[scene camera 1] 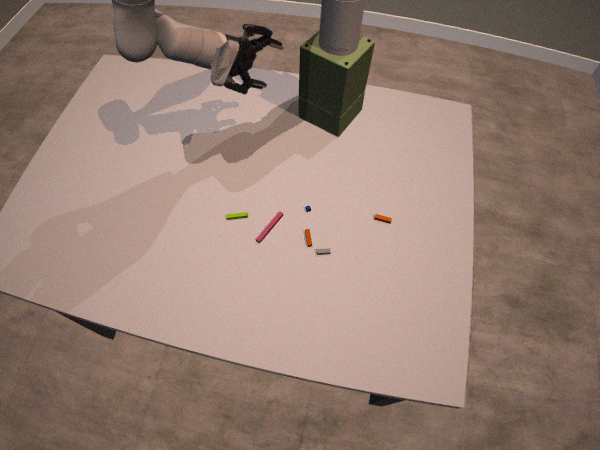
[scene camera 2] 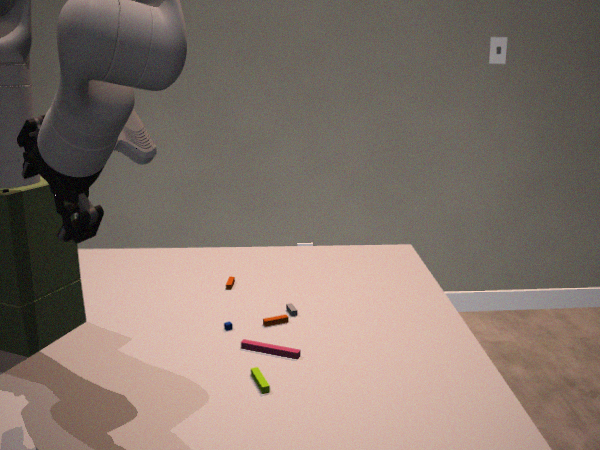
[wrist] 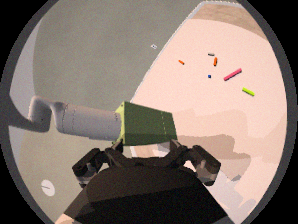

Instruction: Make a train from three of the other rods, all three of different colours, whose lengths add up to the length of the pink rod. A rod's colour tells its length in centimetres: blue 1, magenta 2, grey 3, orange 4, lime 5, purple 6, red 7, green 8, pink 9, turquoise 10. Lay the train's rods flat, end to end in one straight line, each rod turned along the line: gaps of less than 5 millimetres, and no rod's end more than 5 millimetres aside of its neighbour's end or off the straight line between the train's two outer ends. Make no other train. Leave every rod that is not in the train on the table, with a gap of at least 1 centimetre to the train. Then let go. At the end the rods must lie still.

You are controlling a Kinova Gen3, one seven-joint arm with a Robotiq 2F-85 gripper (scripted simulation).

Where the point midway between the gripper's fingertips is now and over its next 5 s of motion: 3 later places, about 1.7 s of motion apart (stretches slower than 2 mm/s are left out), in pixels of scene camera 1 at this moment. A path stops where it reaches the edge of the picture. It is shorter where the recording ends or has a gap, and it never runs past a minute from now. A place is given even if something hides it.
My gripper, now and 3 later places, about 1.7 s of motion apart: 273,66; 279,212; 303,237; 290,233
